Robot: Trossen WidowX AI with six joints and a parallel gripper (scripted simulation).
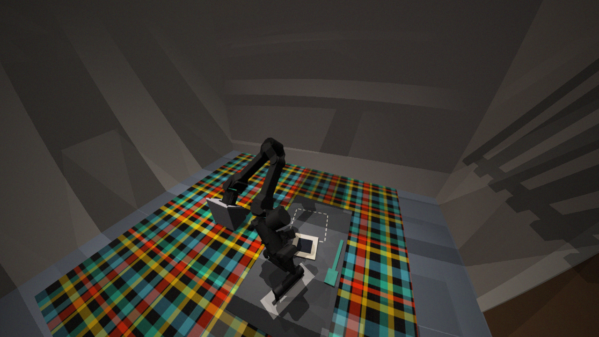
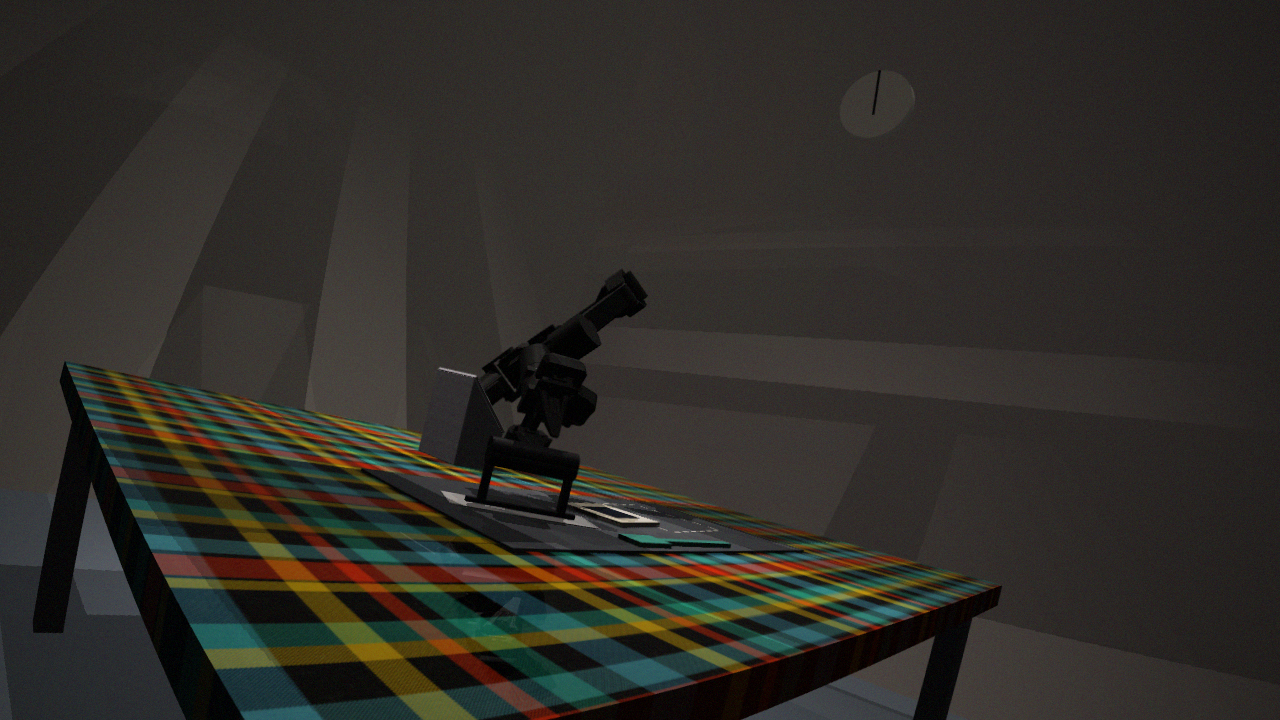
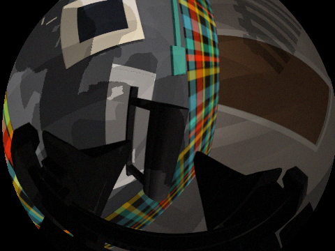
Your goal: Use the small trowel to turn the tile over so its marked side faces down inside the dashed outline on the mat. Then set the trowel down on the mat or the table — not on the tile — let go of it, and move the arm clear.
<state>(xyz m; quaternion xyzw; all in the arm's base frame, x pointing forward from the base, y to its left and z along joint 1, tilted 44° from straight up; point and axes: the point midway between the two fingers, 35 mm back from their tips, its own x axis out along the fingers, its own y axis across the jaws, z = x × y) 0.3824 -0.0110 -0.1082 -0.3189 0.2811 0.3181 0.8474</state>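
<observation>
My gripper tip is 16 cm to the right of the tile, 8 cm above it and 3 cm past it. The rest, counted from my gripper tip: trowel 15 cm to the left, 12 cm ahead, 8 cm below.
</observation>
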